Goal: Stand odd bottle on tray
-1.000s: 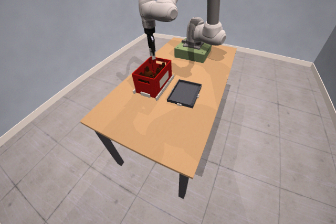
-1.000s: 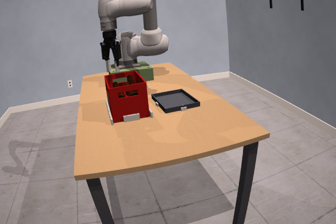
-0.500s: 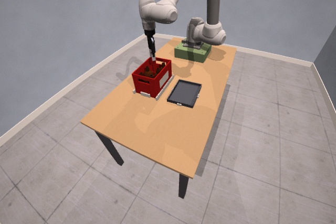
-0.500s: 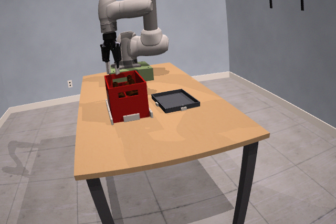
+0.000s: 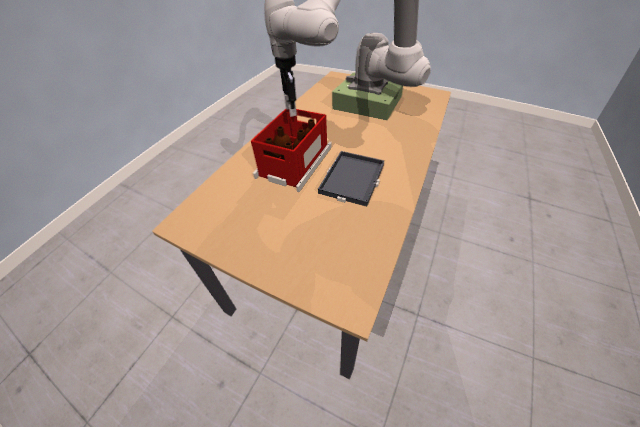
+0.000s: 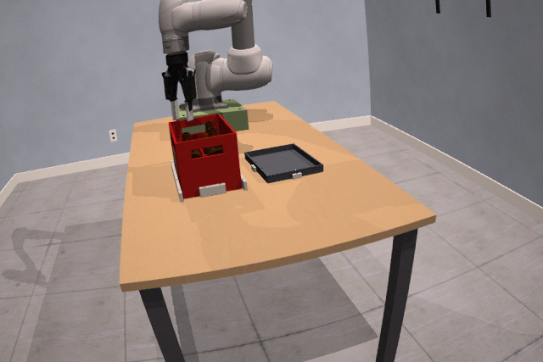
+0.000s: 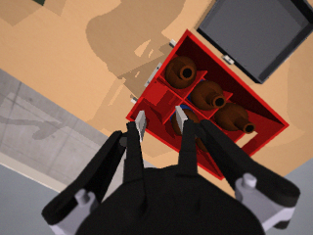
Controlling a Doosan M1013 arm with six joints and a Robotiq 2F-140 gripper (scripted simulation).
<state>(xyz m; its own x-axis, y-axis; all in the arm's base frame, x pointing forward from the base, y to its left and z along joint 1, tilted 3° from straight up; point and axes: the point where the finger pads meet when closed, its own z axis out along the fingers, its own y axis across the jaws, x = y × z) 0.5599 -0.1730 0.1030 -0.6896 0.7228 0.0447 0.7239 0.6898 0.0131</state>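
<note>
My hand is 90 mm short of the red crate, 40 mm to the right of it and 130 mm above it. Round my hand: dark grey tray: 100 mm ahead, 300 mm to the left, 200 mm below; then glass bottle: 180 mm ahead, 130 mm below.
</note>
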